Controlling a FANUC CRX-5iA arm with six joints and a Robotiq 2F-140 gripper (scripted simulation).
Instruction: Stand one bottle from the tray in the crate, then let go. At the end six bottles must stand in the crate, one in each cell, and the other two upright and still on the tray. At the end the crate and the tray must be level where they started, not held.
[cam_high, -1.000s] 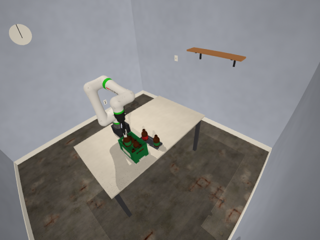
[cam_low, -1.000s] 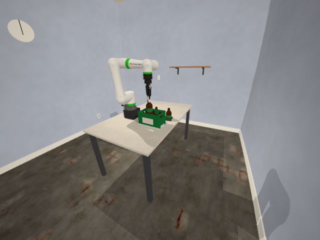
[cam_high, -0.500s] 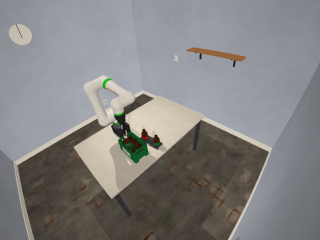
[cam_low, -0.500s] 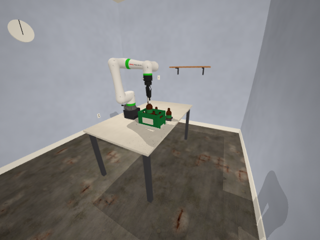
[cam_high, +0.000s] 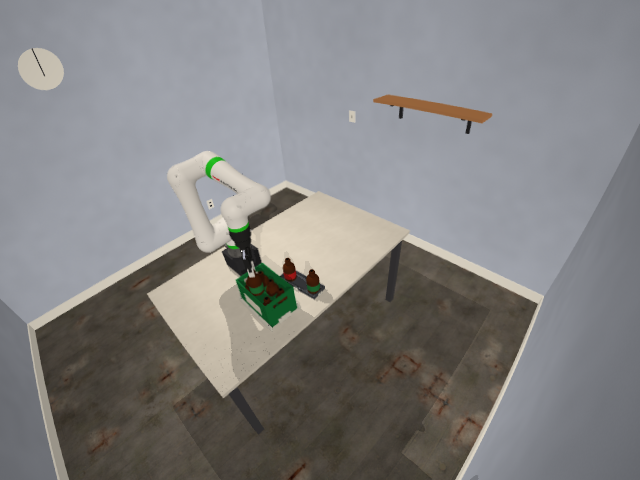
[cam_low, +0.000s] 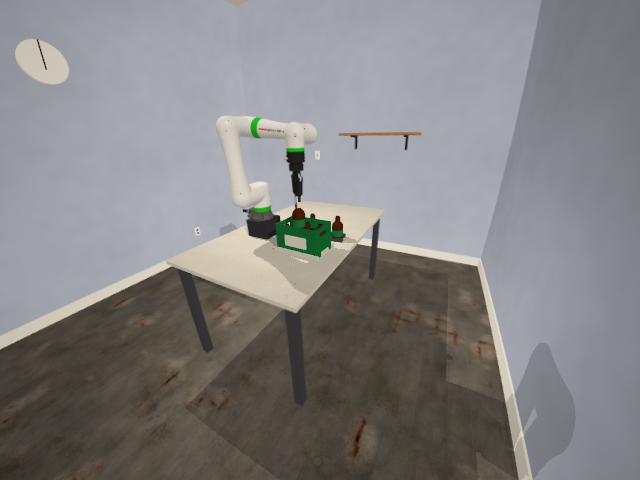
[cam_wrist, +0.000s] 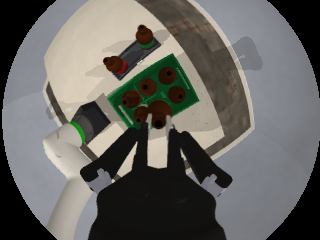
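My gripper is now 23 cm above the green crate and 4 cm to the right of it. From my hand the other things lie so: dark tray 30 cm below, 27 cm to the left.
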